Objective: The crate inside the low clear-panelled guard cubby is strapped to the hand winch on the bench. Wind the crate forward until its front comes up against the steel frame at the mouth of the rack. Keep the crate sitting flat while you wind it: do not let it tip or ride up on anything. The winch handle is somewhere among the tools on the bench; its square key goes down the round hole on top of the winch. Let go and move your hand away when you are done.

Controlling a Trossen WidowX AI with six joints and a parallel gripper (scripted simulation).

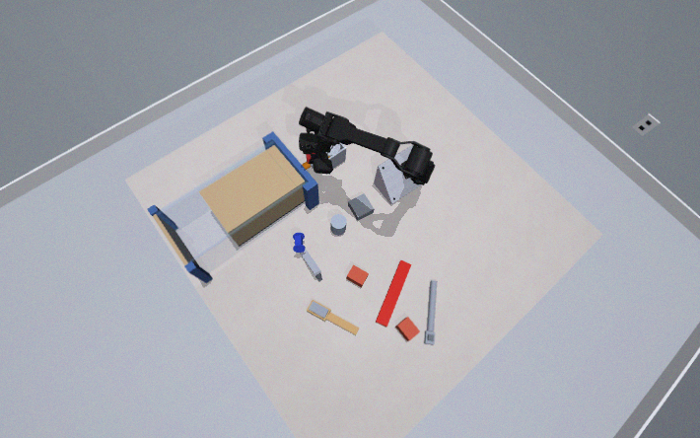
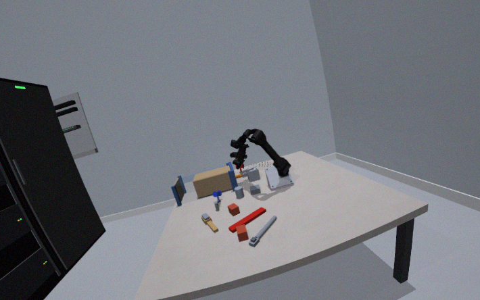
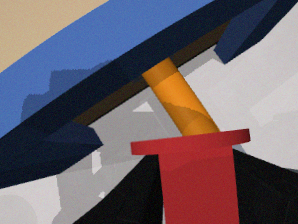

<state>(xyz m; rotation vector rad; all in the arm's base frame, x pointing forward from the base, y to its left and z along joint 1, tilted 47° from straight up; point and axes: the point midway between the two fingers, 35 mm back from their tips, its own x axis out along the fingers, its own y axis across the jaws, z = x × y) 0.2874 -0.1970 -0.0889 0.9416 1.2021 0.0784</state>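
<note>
Right now my gripper tip is 20 mm past the red knob and 10 mm to the right of it. The rest, counted from my gripper tip: blue frame 50 mm ahead, 30 mm below, 20 mm to the right; then grey winch 120 mm behind, 100 mm below, 40 mm to the right; then red-knobbed handle 50 mm behind, 30 mm below, 10 mm to the right.
</note>
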